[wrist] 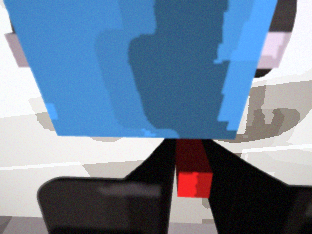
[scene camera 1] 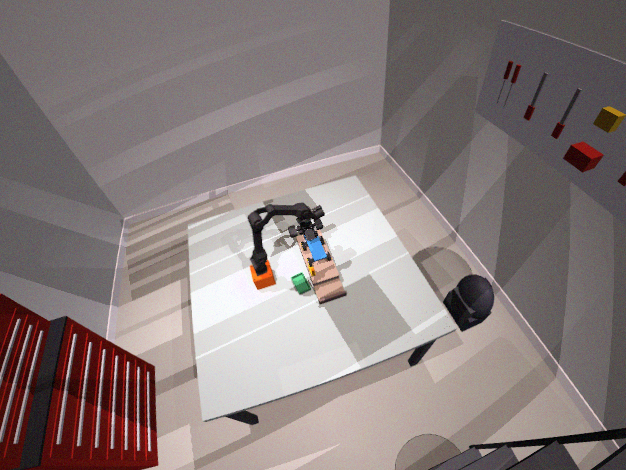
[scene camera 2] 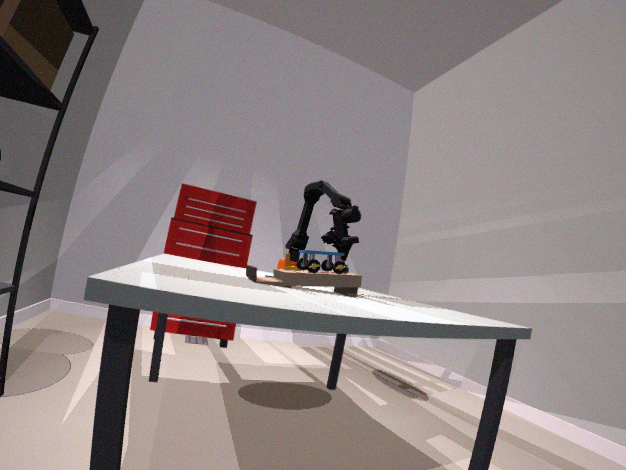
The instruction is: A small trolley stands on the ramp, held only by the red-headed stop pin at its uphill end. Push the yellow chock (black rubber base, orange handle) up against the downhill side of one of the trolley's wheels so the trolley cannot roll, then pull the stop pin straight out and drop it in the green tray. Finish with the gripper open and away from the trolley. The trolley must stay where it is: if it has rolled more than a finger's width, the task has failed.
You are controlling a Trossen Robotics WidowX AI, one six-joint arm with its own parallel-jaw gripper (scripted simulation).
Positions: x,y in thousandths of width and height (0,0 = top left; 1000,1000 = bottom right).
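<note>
There's a blue-topped trolley (scene camera 2: 501,567), and you'd see the blue-topped trolley (wrist: 460,327) in the wrist view too. A red-headed stop pin (wrist: 620,737) is here as well, but scene camera 1 does not show the red-headed stop pin, hidden by my gripper. It's my gripper (wrist: 595,605) that holds the pin.
</note>
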